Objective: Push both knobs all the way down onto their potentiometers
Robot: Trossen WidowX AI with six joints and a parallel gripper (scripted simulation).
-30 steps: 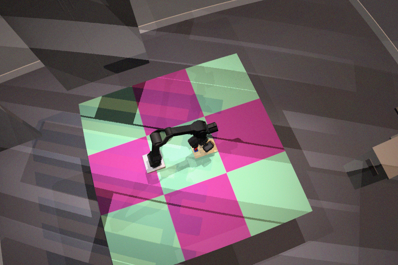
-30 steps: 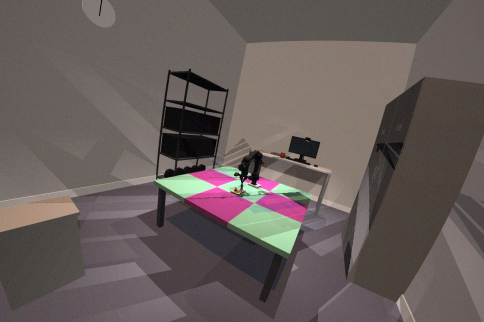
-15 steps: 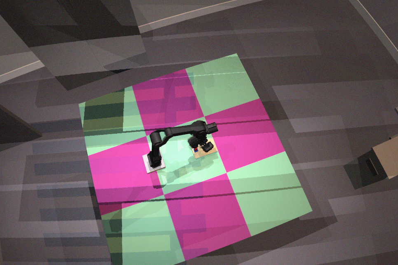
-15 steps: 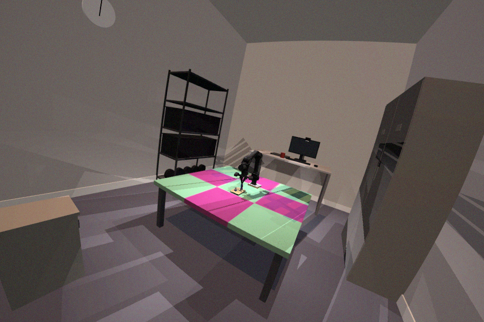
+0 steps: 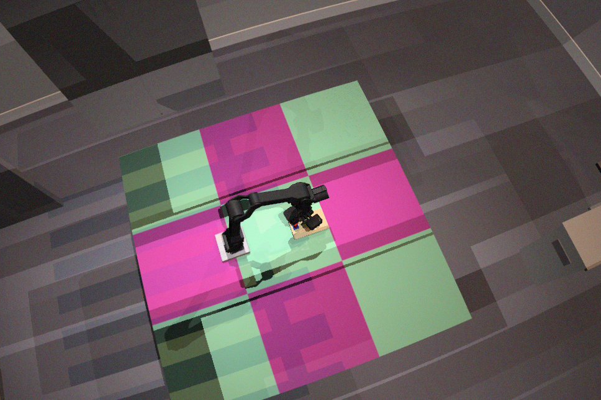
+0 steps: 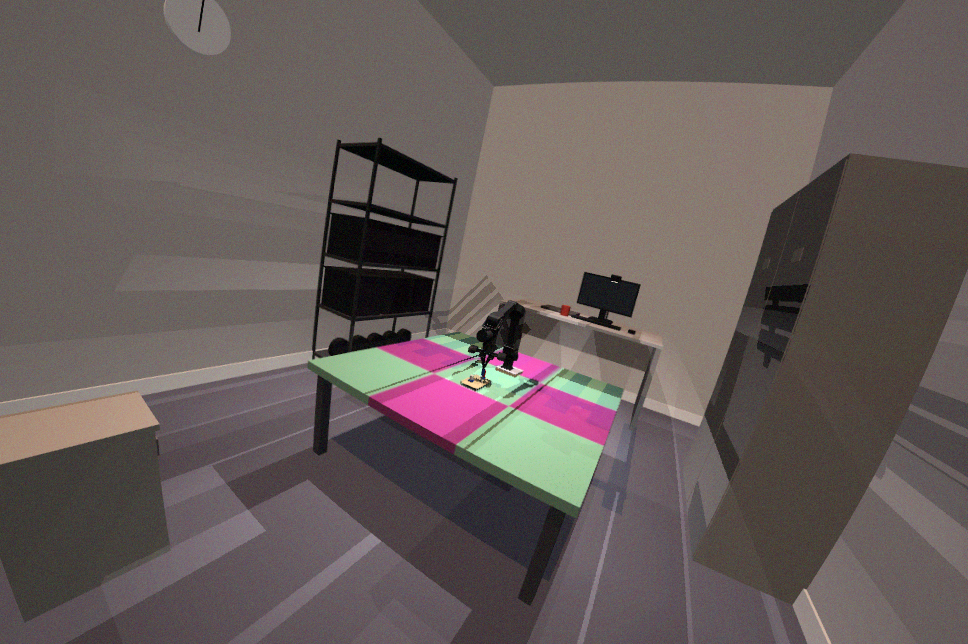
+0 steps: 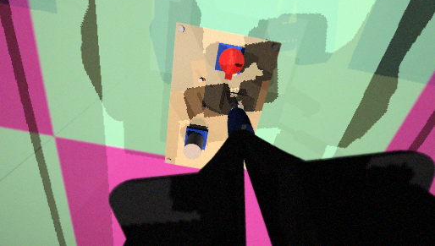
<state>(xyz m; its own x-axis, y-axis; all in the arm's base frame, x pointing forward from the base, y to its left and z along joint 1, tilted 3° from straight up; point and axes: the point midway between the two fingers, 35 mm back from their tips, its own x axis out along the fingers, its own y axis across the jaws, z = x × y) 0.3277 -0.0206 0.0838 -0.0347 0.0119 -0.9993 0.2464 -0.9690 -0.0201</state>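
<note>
The red knob lies 40 mm behind my gripper tip, 10 mm to the right of it and 40 mm below it. The rest, counted from my gripper tip: dark blue knob 10 mm below.
</note>
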